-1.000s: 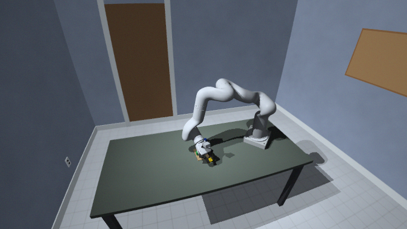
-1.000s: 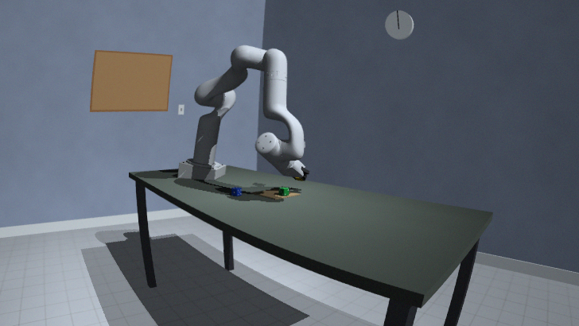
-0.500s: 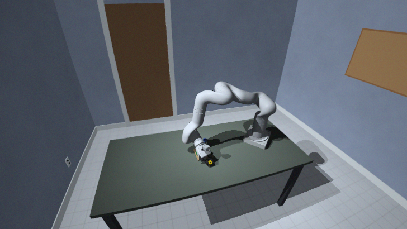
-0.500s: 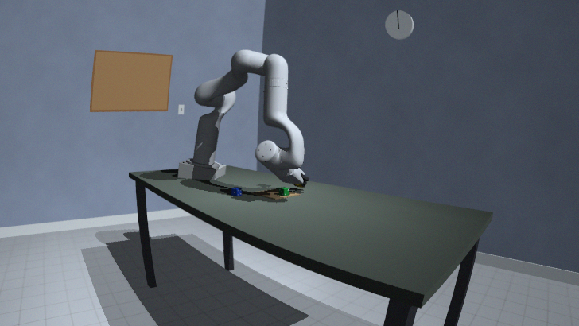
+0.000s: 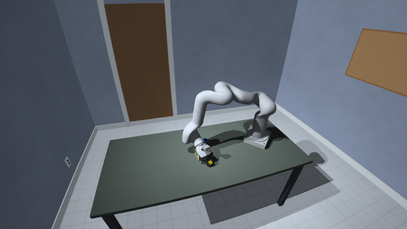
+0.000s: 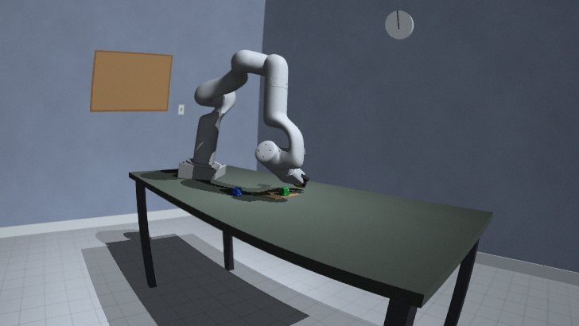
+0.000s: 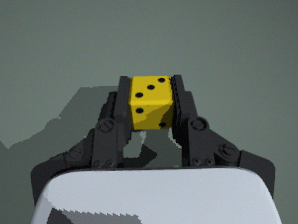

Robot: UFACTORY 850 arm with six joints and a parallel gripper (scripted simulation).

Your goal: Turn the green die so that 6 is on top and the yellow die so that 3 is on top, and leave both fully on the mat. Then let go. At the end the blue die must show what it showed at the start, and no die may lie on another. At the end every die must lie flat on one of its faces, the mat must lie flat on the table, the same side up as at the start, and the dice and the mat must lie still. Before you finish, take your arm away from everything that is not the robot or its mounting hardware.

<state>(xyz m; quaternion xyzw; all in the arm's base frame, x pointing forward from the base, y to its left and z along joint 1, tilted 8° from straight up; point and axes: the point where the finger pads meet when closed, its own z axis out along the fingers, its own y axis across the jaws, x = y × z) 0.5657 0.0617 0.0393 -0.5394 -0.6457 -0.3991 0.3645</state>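
My gripper is now 1 cm to the right of the yellow die and 1 cm above it. From my hand the other things lie so: green die (3 cm ahead, 15 cm to the right, 2 cm below); then tan mat (2 cm behind, 14 cm to the right, 3 cm below); then blue die (11 cm behind, 27 cm to the right, 2 cm below).
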